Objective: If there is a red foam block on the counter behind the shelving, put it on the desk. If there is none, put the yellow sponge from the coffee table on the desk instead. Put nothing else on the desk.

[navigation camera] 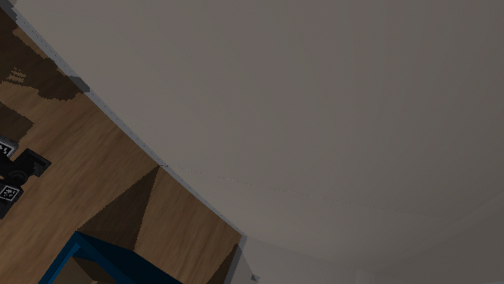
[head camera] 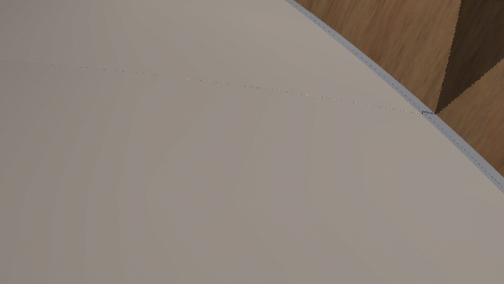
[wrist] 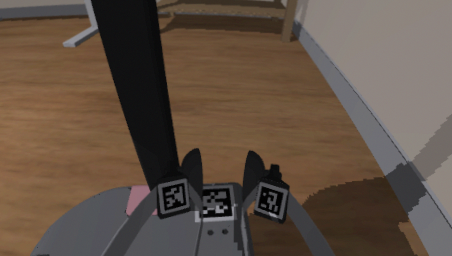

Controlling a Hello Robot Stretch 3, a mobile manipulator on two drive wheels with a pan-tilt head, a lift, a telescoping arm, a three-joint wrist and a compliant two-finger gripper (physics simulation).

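Places are measured from the robot's base along level axes (x ahead, y left, z up), in metres.
Pixels of known places: gripper, between the fingertips: (wrist: pixel 223 167).
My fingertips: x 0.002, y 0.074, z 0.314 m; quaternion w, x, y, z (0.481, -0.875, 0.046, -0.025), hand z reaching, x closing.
Note:
Behind a point stands the place of what it marks.
My gripper (wrist: pixel 223 167) @[x 0.002, y 0.074, z 0.314 m] is open and empty, its two dark fingertips apart above the grey robot base in the wrist view. Marked parts of the gripper also show at the left edge of the navigation view. A blue shelving unit (navigation camera: pixel 135 265) @[x -0.263, y -0.839, z 0.354 m] shows in part at the bottom left of the navigation view. No red foam block or yellow sponge shows in these views. The desk, the counter and the coffee table cannot be made out for certain.
A pale wall (head camera: pixel 225 175) @[x 0.398, y -0.554, z 1.066 m] (navigation camera: pixel 300 100) @[x 0.421, y -0.356, z 1.131 m] (wrist: pixel 400 60) @[x 0.516, y 0.442, z 0.260 m] with a grey baseboard (wrist: pixel 345 90) @[x 0.523, y 0.615, z 0.056 m] stands close by. Wooden furniture (wrist: pixel 288 22) @[x 0.497, y 1.285, z 0.122 m] and a light metal foot (wrist: pixel 80 37) are at the top of the wrist view. The black mast (wrist: pixel 137 80) @[x -0.065, y 0.116, z 0.374 m] rises left of the gripper.

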